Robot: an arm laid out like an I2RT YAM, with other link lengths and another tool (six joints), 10 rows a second.
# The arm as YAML. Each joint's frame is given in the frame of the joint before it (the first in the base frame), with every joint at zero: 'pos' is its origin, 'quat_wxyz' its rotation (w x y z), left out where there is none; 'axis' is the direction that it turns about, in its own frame. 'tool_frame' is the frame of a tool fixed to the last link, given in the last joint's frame.
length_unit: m
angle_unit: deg
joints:
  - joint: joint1
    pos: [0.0, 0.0, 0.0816]
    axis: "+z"
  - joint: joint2
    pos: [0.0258, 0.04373, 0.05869]
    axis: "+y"
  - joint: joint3
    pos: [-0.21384, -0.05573, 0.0]
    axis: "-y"
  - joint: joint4
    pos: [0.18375, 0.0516, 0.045]
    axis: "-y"
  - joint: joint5
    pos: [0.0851, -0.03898, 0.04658]
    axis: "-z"
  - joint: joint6
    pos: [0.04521, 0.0, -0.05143]
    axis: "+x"
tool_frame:
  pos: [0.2, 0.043, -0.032]
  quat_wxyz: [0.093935, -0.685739, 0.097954, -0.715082]
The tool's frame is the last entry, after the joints.
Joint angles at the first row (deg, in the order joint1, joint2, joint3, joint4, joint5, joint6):
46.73, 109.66, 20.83, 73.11, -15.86, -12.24
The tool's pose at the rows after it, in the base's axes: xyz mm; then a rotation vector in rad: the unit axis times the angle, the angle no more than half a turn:
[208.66, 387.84, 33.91, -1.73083, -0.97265, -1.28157]
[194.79, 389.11, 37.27, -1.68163, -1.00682, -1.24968]
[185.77, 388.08, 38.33, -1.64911, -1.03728, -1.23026]
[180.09, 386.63, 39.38, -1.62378, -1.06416, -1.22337]
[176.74, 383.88, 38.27, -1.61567, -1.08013, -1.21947]
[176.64, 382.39, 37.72, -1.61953, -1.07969, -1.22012]
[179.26, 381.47, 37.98, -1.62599, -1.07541, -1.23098]
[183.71, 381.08, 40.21, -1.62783, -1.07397, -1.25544]
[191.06, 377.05, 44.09, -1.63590, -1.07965, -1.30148]
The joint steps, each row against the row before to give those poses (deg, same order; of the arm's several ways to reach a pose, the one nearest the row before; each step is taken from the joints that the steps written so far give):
-0.22, -0.16, -0.95, 1.19, -3.74, -0.76
-0.27, -0.44, -0.81, 0.69, -3.53, -0.60
-0.42, -0.45, -0.66, 0.16, -2.57, -0.94
-0.35, -0.56, -0.54, -0.02, -1.75, -1.09
-0.29, -0.41, -0.74, 0.02, -0.85, -0.78
-0.09, -0.24, -0.37, 0.00, 0.09, -0.06
-0.05, -0.15, -0.19, 0.16, 0.61, -0.05
0.04, -0.38, -0.12, 0.27, 0.97, -0.37
-0.12, -2.06, -0.78, -0.73, 1.75, -1.26

